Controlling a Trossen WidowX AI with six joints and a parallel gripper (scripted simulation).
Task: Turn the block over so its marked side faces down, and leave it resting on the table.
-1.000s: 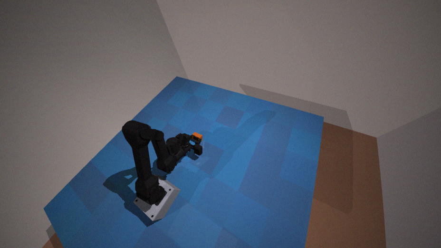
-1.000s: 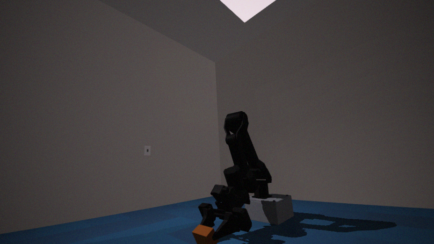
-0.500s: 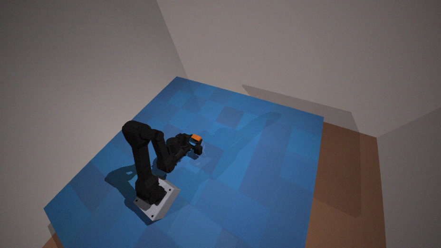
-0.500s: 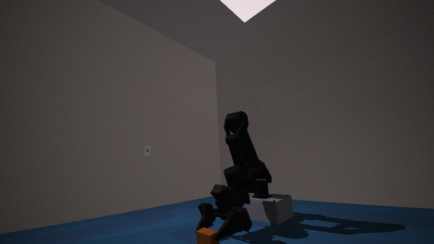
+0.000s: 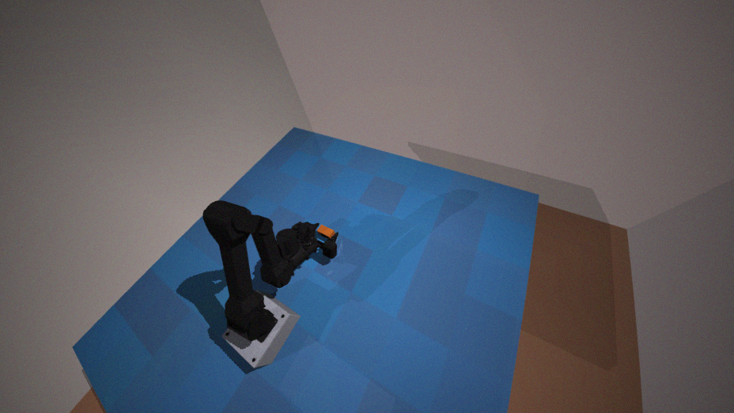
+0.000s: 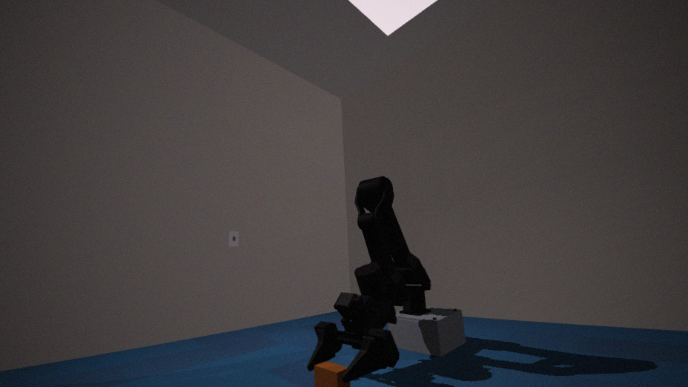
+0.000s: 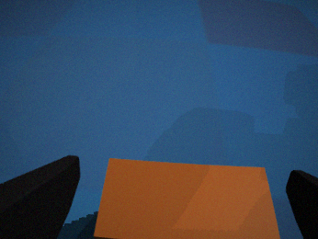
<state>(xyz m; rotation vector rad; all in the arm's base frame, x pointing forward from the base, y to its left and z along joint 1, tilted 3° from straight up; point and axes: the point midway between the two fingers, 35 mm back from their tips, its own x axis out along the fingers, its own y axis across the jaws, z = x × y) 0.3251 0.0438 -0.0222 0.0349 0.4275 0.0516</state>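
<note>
The orange block lies 2 cm behind my gripper tip and 1 cm below it.
</note>
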